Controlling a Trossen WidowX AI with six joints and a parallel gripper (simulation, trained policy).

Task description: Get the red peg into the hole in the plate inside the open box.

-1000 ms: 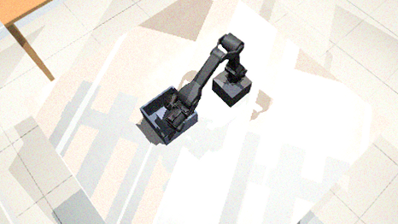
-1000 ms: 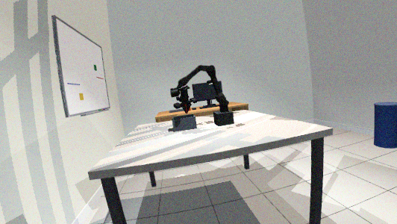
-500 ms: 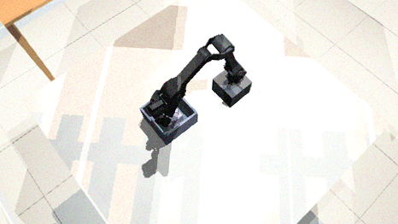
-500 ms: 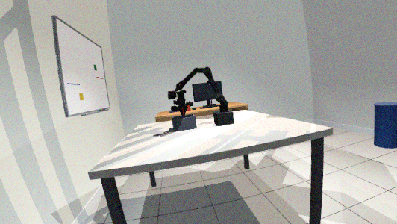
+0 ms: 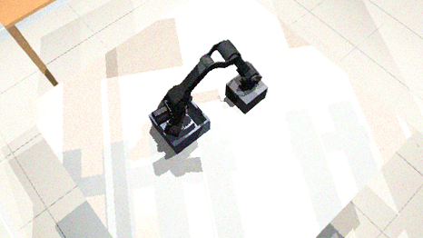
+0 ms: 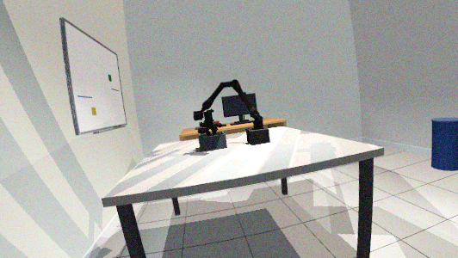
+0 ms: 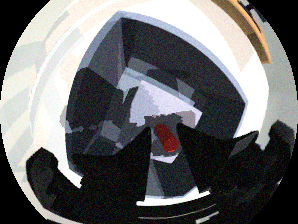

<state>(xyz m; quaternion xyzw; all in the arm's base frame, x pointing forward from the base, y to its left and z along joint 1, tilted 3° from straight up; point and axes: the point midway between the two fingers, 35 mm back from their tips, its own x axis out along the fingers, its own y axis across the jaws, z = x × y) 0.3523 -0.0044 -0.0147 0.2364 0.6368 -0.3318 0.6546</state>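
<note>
Now: gripper tip 10 mm past the red peg and 10 mm to the right of it. From my gripper tip the other things lie so: pale plate: 10 mm to the left, 20 mm below; grey-blue box: 10 mm to the left, 40 mm below.
</note>
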